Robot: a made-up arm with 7 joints.
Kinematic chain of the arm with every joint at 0, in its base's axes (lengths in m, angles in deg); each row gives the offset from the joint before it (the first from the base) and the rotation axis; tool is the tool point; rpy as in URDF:
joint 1: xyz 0 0 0.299 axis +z
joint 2: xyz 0 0 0 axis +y
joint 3: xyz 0 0 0.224 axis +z
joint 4: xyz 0.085 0 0 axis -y
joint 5: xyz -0.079 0 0.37 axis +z
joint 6: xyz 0 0 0 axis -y
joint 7: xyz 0.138 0 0 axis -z
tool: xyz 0 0 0 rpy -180 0 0
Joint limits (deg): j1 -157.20..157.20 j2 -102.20..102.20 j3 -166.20..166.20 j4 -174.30..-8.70 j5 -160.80..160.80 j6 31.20..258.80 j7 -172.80..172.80
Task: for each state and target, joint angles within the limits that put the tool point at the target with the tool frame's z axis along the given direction. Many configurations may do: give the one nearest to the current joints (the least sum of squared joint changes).
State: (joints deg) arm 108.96 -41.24 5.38 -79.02 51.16 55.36 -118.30
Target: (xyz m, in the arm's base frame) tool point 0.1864 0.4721 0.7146 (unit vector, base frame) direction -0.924 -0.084 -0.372
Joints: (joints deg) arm 87.89 -8.22 -25.52 -81.88 70.37 53.55 -118.30
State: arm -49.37 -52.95 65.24 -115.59 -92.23 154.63 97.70
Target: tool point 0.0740 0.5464 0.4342 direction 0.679 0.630 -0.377
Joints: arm -38.02 -22.29 100.16 -109.23 -61.14 169.85 97.70
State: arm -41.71 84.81 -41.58 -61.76 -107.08 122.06 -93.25
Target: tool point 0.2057 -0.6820 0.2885 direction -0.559 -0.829 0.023
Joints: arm -69.32 64.23 -27.94 -40.10 -80.14 141.57 -93.25
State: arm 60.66 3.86 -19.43 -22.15 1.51 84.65 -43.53
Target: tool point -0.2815 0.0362 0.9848 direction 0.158 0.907 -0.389
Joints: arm 50.28 -36.89 39.13 -40.76 5.85 78.18 -43.53
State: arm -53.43 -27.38 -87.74 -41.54 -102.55 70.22 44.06
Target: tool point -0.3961 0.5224 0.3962 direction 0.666 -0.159 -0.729
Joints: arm -103.92 -54.79 -97.57 -74.84 -70.36 46.57 44.06
